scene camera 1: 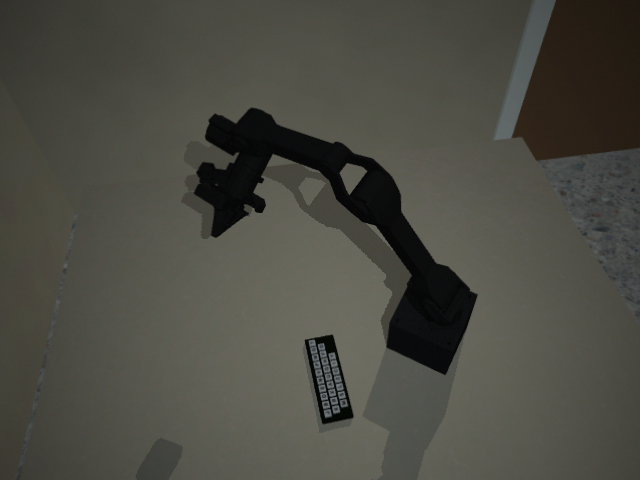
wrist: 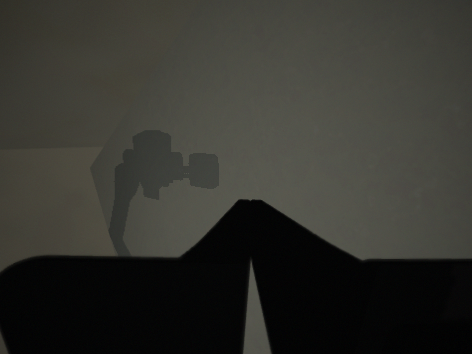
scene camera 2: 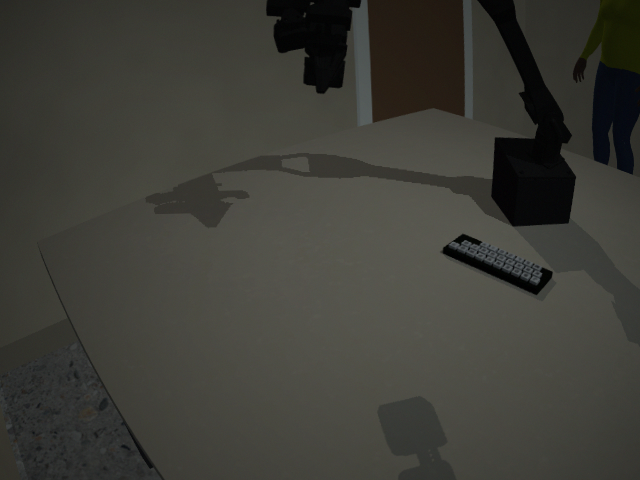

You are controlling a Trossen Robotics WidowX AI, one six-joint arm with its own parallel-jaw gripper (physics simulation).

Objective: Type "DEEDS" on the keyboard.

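Observation:
A small black keyboard with rows of white keys lies flat on the table, beside the arm's base. The letters on its keys are too small to read surely. My gripper is shut, its fingertips together with nothing between them. It hangs high above the table, well apart from the keyboard, toward the wall side in the scene camera 1 view. The keyboard does not show in the wrist view.
The arm's dark base stands on the table near the keyboard. The arm casts shadows over the table. A wall and a brown door stand behind. A person stands beyond the table.

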